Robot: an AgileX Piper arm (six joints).
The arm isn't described. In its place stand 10 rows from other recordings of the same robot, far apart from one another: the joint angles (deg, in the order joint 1, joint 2, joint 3, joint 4, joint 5, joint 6), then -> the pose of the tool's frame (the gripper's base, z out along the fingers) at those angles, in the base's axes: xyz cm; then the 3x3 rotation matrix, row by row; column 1 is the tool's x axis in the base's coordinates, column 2 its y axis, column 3 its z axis.
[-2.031 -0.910 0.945 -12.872 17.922 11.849] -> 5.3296 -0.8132 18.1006; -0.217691 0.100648 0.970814; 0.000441 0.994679 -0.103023; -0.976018 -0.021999 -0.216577
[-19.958 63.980 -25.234 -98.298 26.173 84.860] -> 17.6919 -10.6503 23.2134; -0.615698 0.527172 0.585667; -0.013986 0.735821 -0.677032; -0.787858 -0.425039 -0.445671
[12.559 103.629 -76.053 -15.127 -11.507 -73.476] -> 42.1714 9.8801 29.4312; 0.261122 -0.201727 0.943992; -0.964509 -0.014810 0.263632; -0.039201 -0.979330 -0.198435
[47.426 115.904 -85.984 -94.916 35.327 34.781] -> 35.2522 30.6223 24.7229; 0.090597 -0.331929 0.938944; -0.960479 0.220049 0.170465; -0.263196 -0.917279 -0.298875
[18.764 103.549 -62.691 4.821 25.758 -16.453] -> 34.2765 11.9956 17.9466; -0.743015 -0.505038 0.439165; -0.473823 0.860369 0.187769; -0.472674 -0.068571 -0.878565
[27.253 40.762 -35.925 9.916 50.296 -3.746] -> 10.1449 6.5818 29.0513; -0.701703 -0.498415 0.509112; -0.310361 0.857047 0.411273; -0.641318 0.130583 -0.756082
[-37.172 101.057 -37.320 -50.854 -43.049 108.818] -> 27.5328 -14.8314 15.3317; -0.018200 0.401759 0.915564; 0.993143 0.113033 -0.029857; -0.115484 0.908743 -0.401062
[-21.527 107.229 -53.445 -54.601 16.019 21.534] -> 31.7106 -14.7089 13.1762; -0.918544 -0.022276 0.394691; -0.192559 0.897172 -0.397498; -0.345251 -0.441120 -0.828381
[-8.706 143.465 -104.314 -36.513 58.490 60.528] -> 46.1642 -11.7390 5.9202; -0.662522 0.748460 -0.029527; 0.654541 0.559320 -0.508663; -0.364199 -0.356327 -0.860460
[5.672 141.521 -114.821 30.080 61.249 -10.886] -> 49.4938 8.9341 11.5855; -0.988485 -0.089370 0.122110; -0.024492 0.890813 0.453709; -0.149325 0.445494 -0.882744
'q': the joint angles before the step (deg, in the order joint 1, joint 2, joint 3, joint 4, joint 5, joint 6). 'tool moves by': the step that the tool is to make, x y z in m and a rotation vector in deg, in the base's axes. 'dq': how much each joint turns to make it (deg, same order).
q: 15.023 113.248 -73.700 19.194 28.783 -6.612
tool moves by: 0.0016 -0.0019 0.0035 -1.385 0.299 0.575
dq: -0.142 -0.049 -1.031 -2.567 1.608 1.288
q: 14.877 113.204 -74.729 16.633 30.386 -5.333
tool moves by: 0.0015 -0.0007 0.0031 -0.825 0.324 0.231
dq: -0.035 0.023 -0.974 -1.676 1.375 1.088
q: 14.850 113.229 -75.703 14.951 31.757 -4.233
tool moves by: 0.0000 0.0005 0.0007 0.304 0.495 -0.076
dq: -0.009 0.039 -0.291 0.379 0.675 0.015
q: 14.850 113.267 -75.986 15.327 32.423 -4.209
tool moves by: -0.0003 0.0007 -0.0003 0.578 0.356 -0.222
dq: -0.001 0.050 -0.002 0.847 0.186 -0.213
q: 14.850 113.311 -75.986 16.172 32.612 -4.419
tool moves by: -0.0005 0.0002 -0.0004 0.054 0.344 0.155
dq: 0.003 0.030 0.006 0.218 0.329 -0.215
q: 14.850 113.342 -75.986 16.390 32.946 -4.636
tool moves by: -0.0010 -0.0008 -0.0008 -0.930 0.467 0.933
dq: -0.006 0.019 0.006 -0.889 0.742 -0.326
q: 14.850 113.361 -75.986 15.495 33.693 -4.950
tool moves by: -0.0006 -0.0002 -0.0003 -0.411 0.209 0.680
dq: 0.001 -0.004 0.012 -0.213 0.393 -0.531
